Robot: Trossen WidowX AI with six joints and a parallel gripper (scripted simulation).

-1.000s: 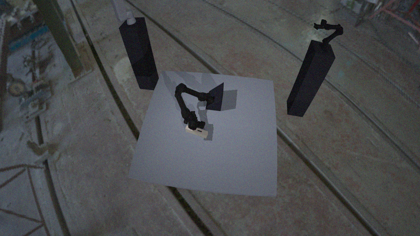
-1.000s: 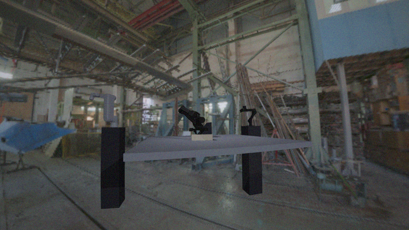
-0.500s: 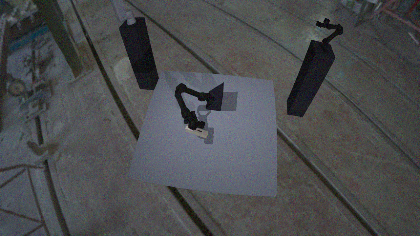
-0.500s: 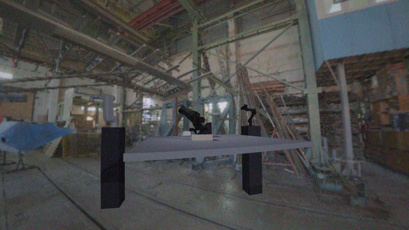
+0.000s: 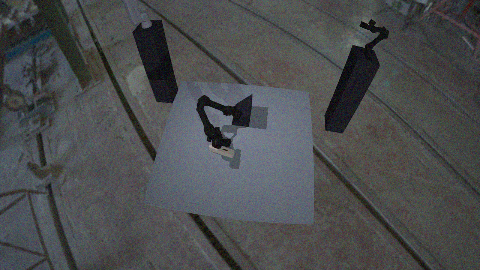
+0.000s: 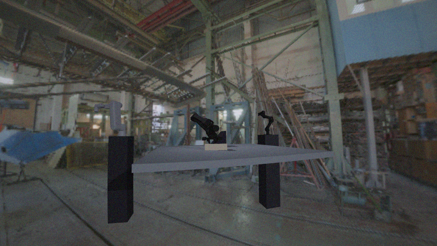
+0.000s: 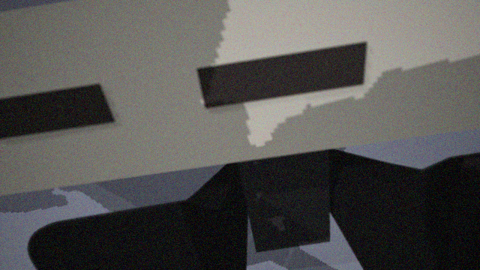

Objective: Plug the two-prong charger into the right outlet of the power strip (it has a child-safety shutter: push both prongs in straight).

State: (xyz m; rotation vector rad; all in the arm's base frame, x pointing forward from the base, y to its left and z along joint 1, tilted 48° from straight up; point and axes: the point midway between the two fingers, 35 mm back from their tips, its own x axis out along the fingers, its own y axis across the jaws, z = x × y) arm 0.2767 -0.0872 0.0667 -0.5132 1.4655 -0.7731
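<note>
My gripper tip is now 20 mm short of the black two-prong charger and 10 mm below it.
</note>
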